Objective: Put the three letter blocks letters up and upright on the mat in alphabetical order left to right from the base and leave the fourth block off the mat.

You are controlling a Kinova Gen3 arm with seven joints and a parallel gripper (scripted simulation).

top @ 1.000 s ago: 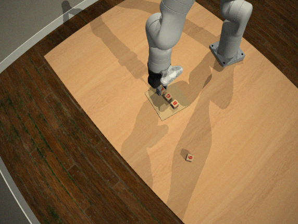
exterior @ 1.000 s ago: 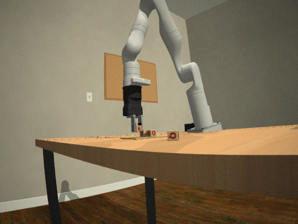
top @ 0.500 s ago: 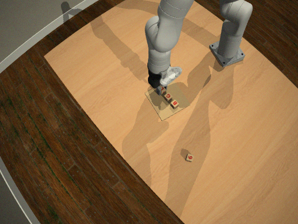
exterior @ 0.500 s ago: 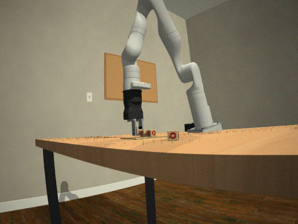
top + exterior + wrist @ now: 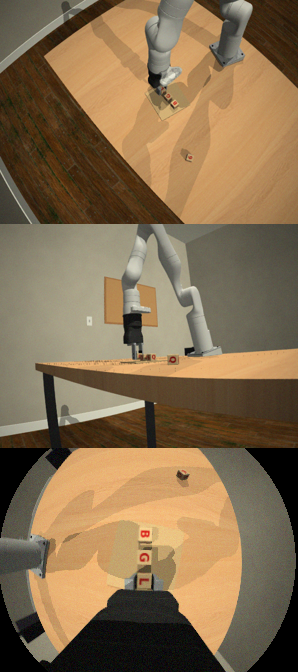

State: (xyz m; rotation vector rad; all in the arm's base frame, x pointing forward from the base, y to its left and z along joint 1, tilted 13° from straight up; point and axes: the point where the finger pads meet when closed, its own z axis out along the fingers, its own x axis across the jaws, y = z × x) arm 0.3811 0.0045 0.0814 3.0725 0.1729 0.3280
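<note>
Right now the tan mat is 4 cm to the left of my hand and 2 cm below it. The rest, counted from my hand: block marked B (8 cm to the left, 1 cm below, 1 cm behind).
</note>
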